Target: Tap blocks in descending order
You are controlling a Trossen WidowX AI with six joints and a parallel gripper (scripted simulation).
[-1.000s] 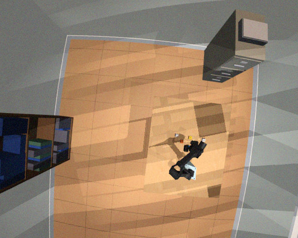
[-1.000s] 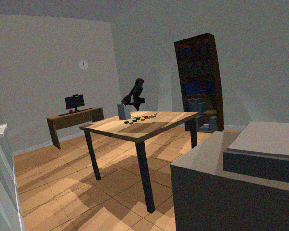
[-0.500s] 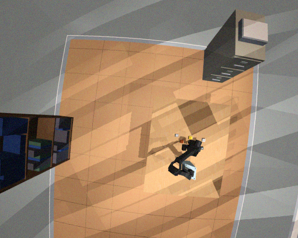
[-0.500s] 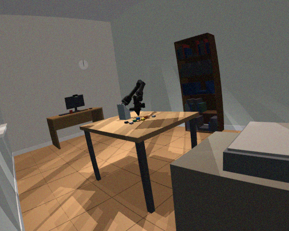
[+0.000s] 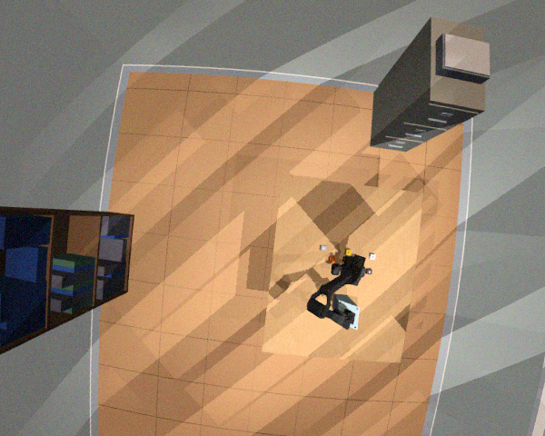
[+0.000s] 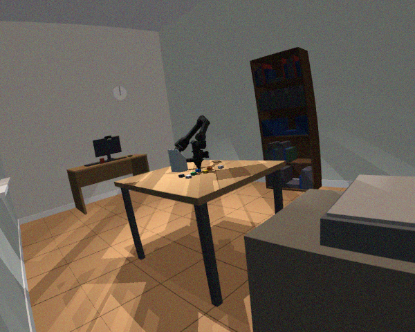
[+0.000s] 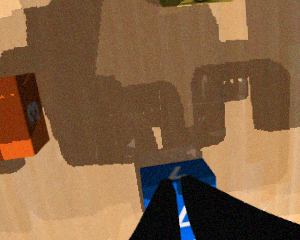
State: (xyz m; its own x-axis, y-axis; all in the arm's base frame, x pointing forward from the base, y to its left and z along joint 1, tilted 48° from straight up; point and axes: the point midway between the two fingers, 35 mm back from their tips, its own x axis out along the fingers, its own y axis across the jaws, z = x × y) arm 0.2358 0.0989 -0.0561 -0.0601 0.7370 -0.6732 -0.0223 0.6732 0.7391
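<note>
Now: gripper tip 1 cm past the blue block and 1 cm above it. Round my gripper tip: orange block (7 cm to the left, 4 cm ahead, 1 cm below); yellow block (9 cm ahead, 2 cm to the right, 1 cm below); green block (9 cm to the right, 4 cm ahead, 1 cm below).
</note>
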